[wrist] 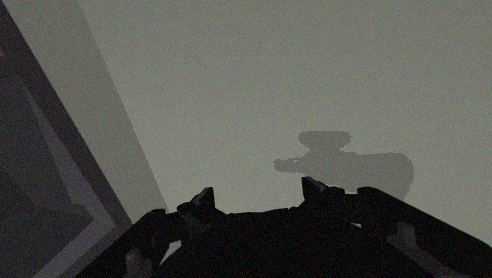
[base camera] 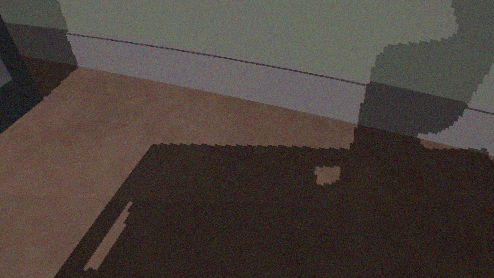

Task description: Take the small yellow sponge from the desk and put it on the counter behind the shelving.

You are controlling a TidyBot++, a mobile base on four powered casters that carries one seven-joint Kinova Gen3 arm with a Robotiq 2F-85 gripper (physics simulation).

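Places are measured from the arm's base along level axes (x ahead, y right, z down), in centimetres.
Where they show: gripper, fingertip midpoint: (wrist: 257,192).
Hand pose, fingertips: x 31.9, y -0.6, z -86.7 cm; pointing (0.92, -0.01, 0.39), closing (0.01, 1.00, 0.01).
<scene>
After its pixels a point has its place.
My gripper (wrist: 257,192) @(z -86.7, x 31.9, y -0.6 cm) is open and empty at the bottom of the wrist view, its two dark fingertips wide apart in front of a plain wall. Part of the dark grey shelving (wrist: 52,105) @(z -95.5, x 55.8, y -43.8 cm) shows at the left edge of the wrist view, left of the gripper. A dark upright piece (base camera: 16,55) @(z 28.6, x 56.7, y -43.5 cm), which looks like part of the shelving, shows at the upper left of the base camera view. The yellow sponge, the desk and the counter do not show in either view.
A pale green wall (base camera: 225,30) @(z 26.1, x 60.5, y -3.5 cm) (wrist: 225,75) @(z -96.9, x 61.0, y -5.1 cm) with a light baseboard (base camera: 210,75) @(z 35.5, x 60.1, y -6.7 cm) runs close across the front. The brown floor (base camera: 60,160) @(z 39.6, x 40.4, y -30.8 cm) meets it. A large dark shadow (base camera: 250,215) @(z 39.7, x 31.3, y 1.3 cm) lies over the floor and part of the wall. The arm's shadow (wrist: 370,170) @(z -72.3, x 51.0, y 26.6 cm) falls on the wall.
</scene>
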